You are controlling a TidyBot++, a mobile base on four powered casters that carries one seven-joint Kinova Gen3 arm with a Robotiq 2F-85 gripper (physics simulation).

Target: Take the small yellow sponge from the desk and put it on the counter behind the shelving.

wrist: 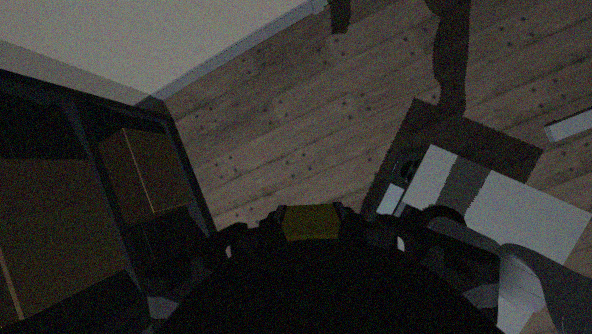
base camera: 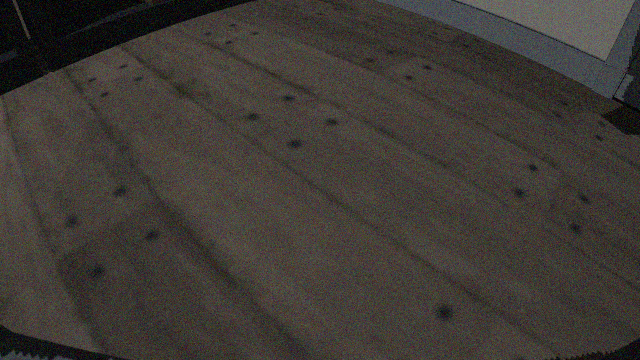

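Seen in the pictures: gripper, between the fingertips: (wrist: 310, 214); arm's base, origin of its link: (wrist: 441, 229).
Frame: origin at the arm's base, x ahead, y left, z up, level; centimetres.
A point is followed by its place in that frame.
The small yellow sponge (wrist: 311, 222) {y -0.9, x 42.1, z 59.2 cm} is held between the fingertips at the lower middle of the wrist view. My gripper (wrist: 310, 214) {y -0.3, x 42.3, z 55.3 cm} is shut on it, with one finger at each side, and holds it up above the wooden floor. The dark shelving (wrist: 107, 200) {y 43.6, x 113.2, z 13.7 cm} stands at the left of the wrist view, with brown boxes in it. The counter and the desk cannot be made out in these frames. The sponge and the gripper do not show in the base camera view.
Brown boxes (wrist: 155, 175) {y 38.7, x 121.3, z -13.0 cm} sit in the shelving. A pale wall (wrist: 150, 40) {y -21.6, x 140.4, z -2.7 cm} stands behind, with a grey baseboard (wrist: 240, 52) {y -42.6, x 120.1, z -38.3 cm} (base camera: 500, 35) {y -54.6, x 109.5, z -36.5 cm}. The robot's white-topped base (wrist: 525, 215) {y -16.0, x -21.6, z -1.4 cm} is at the right. Wooden floor (wrist: 280, 135) {y -7.0, x 76.4, z -39.7 cm} (base camera: 320, 225) {y -1.1, x 37.1, z -39.7 cm} lies between. A dark structure (base camera: 100, 30) {y 60.9, x 93.1, z -33.7 cm} edges the upper left.
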